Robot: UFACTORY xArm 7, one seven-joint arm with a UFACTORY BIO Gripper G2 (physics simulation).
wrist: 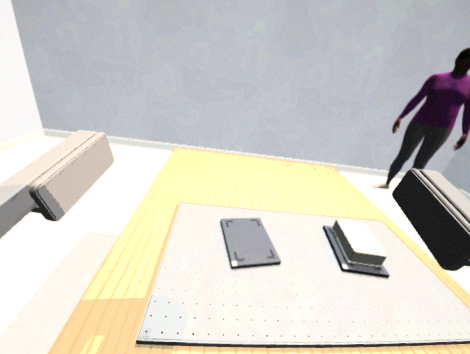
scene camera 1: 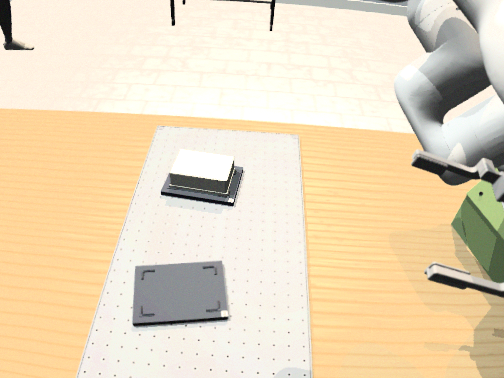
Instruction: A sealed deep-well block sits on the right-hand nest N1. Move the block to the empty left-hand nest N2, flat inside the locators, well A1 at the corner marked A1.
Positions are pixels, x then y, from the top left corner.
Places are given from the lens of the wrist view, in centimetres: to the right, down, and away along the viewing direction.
grey perforated plate [wrist: 197,295]: -7, 23, 39
